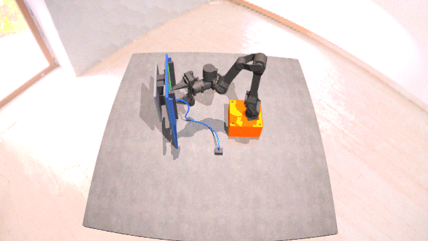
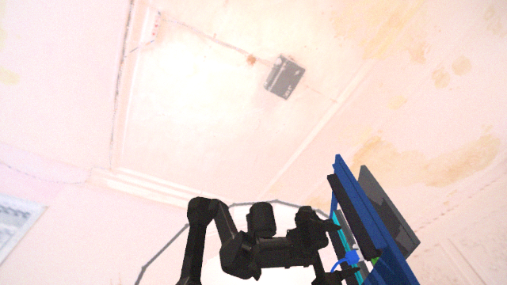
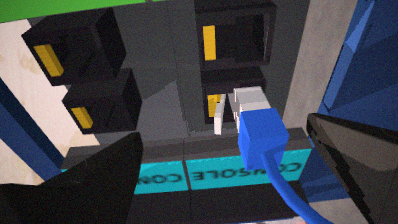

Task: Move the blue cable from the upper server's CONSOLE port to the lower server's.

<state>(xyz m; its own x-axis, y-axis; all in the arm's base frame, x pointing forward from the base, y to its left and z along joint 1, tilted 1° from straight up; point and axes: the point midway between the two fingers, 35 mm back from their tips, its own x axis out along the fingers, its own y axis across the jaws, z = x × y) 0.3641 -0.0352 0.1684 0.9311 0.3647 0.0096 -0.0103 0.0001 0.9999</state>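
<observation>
My gripper tip is now 3 cm short of the cable plug, 1 cm to the right of it and 1 cm above it. The rest, counted from my gripper tip: black block (26 cm below, 20 cm behind, 17 cm to the left).
</observation>
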